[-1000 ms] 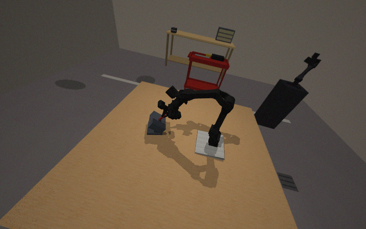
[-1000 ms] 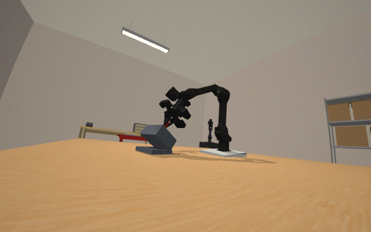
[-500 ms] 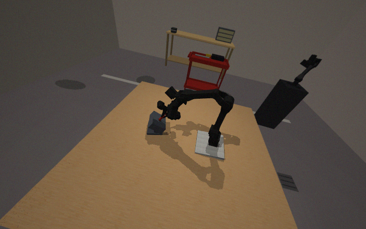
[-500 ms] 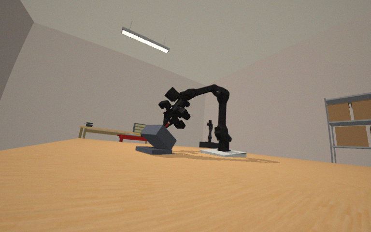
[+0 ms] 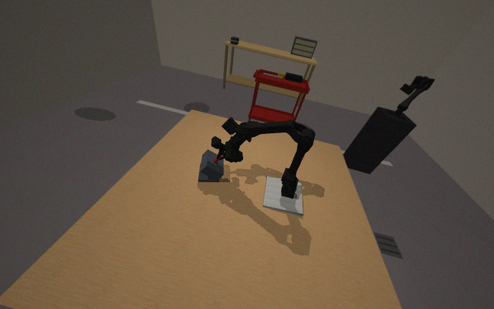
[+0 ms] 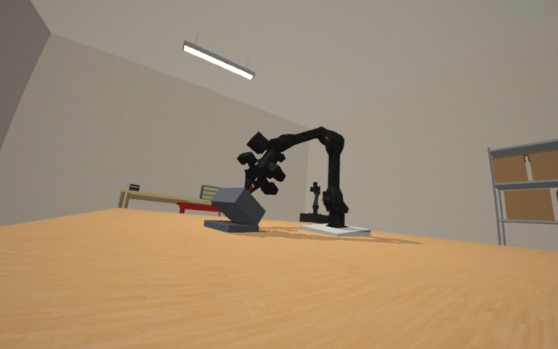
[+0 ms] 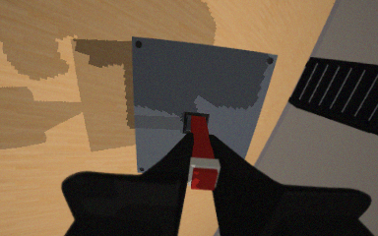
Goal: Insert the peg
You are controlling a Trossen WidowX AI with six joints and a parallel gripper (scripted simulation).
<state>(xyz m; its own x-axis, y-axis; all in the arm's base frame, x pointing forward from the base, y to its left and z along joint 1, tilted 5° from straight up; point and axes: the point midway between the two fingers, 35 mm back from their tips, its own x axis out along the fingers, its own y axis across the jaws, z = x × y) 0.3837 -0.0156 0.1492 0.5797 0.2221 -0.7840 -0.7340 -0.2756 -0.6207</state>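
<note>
Now: gripper tip 30 mm short of the sloped grey panel, 10 mm to the right of it and 40 mm above it. Also, from my gripper tip: red square peg: 10 mm behind, 10 mm above; then flat grey base: 40 mm ahead, 10 mm to the left, 110 mm below.
</note>
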